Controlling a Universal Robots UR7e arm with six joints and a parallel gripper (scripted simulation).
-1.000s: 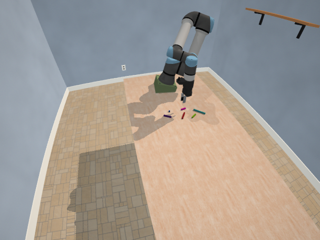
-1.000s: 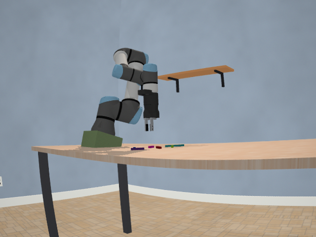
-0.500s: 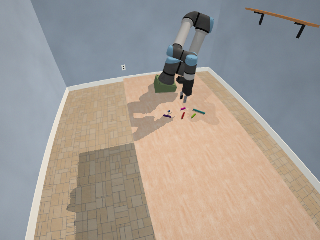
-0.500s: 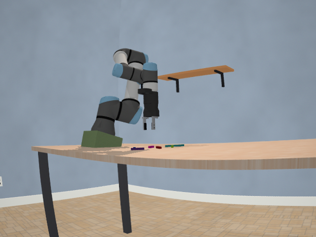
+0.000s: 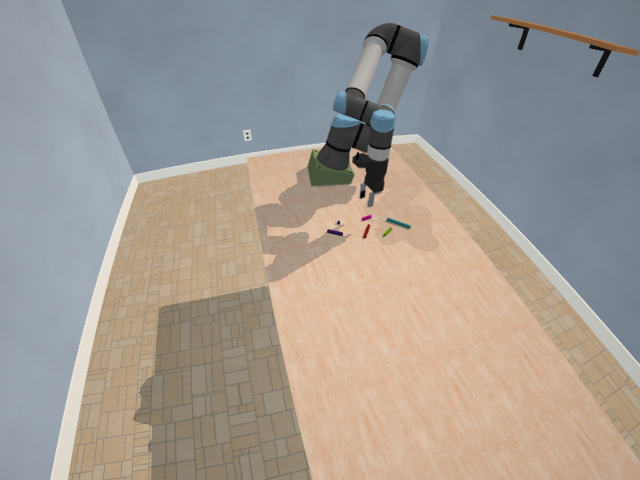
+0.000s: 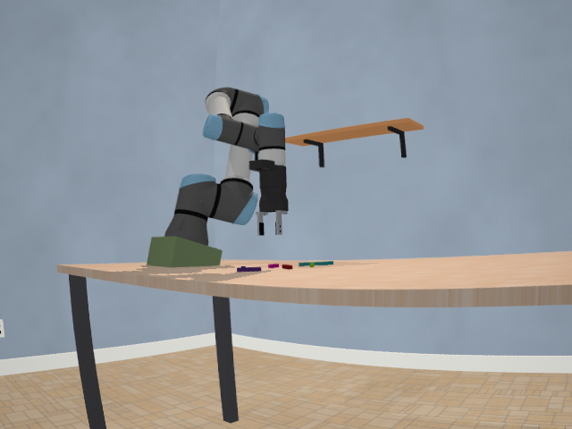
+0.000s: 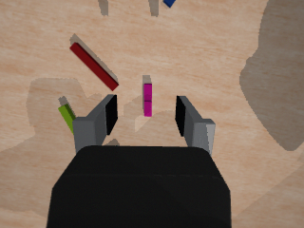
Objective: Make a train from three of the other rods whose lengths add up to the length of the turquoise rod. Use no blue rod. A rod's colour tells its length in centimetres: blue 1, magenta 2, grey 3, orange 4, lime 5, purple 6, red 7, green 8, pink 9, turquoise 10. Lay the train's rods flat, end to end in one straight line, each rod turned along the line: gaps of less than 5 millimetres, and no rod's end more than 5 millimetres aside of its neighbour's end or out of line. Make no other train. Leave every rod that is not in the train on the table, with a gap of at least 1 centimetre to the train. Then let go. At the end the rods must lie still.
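The purple rod is 7 cm ahead of my hand, 13 cm to the right of it and 10 cm below it. The rest, counted from my hand: lime rod (8 cm ahead, 8 cm to the left, 10 cm below); blue rod (1 cm ahead, 10 cm to the right, 10 cm below); red rod (7 cm ahead, 10 cm below).
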